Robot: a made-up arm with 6 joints.
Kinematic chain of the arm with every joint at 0, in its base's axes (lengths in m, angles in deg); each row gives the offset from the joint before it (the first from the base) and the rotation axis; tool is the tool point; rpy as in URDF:
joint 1: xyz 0 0 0.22 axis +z
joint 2: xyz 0 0 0 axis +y
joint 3: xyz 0.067 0 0.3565 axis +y
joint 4: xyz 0.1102 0 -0.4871 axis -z
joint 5: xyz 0 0 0 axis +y
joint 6: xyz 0.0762 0 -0.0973 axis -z
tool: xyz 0 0 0 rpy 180 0 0
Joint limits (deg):
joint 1: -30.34..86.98
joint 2: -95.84..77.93
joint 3: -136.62..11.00
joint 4: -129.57..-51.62
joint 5: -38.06..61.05
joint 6: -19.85..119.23
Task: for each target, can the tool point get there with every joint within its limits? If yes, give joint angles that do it. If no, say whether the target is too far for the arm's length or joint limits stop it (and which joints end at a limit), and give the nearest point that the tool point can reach.
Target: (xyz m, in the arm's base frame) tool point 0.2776 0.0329 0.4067
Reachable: yes | joints 2.19 -79.16 -5.59 -90.57 27.67 104.55
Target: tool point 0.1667 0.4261 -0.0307
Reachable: yes | joints 60.44 23.57 -34.77 -67.54 3.24 80.25
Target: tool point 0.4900 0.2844 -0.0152
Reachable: yes | joints 23.55 30.43 -48.56 -58.45 -0.03 93.28
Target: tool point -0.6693 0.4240 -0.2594
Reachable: no: joint limits stop it (at a limit: joint 1, joint 5) | nearest point -0.0994 0.3939 -0.2594 | short by 0.571 m
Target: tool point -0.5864 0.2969 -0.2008
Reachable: no: joint limits stop it (at a limit: joint 1, joint 5) | nearest point -0.1058 0.2715 -0.2008 | short by 0.481 m
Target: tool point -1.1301 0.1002 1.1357
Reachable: no: too far | nearest point -0.7509 0.0666 0.8284 | short by 0.489 m
